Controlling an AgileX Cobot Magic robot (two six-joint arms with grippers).
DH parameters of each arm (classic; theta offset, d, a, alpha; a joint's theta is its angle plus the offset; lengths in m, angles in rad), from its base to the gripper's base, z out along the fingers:
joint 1: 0 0.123 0 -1.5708
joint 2: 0.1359 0 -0.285 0
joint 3: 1.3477 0 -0.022 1.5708
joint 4: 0 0.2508 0 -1.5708
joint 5: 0 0 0.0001 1.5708
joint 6: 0 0.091 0 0
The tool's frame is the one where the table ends.
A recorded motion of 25 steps. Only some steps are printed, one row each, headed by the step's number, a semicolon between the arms.
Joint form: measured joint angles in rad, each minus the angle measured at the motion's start. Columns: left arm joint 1, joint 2, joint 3, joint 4, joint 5, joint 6; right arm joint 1, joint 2, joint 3, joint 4, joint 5, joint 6.
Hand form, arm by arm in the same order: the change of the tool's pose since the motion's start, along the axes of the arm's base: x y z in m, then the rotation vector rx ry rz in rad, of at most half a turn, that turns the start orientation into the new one. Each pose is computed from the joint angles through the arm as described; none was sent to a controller.
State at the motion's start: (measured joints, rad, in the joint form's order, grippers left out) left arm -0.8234 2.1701 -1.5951 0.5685 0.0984 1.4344; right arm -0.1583 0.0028 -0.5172 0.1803 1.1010 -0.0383
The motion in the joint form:
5: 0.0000 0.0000 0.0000 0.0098 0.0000 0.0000; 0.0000 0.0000 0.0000 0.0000 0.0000 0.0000
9: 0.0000 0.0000 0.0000 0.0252 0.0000 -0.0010; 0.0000 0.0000 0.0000 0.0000 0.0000 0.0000
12: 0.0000 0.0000 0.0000 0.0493 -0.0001 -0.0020; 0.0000 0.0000 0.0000 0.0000 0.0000 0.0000
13: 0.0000 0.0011 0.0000 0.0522 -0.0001 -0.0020; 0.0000 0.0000 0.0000 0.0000 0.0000 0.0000
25: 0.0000 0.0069 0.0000 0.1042 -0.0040 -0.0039; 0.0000 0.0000 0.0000 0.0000 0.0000 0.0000
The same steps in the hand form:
5: 0.0001 0.0000 0.0000 0.0059 -0.0063 -0.0046; 0.0000 0.0000 0.0000 0.0000 0.0000 0.0000
9: 0.0002 0.0001 0.0001 0.0145 -0.0157 -0.0113; 0.0000 0.0000 0.0000 0.0000 0.0000 0.0000
12: 0.0003 0.0002 0.0002 0.0283 -0.0308 -0.0221; 0.0000 0.0000 0.0000 0.0000 0.0000 0.0000
13: 0.0004 0.0001 -0.0003 0.0308 -0.0319 -0.0235; 0.0000 0.0000 0.0000 0.0000 0.0000 0.0000
25: 0.0010 -0.0003 -0.0027 0.0620 -0.0619 -0.0491; 0.0000 0.0000 0.0000 0.0000 0.0000 0.0000

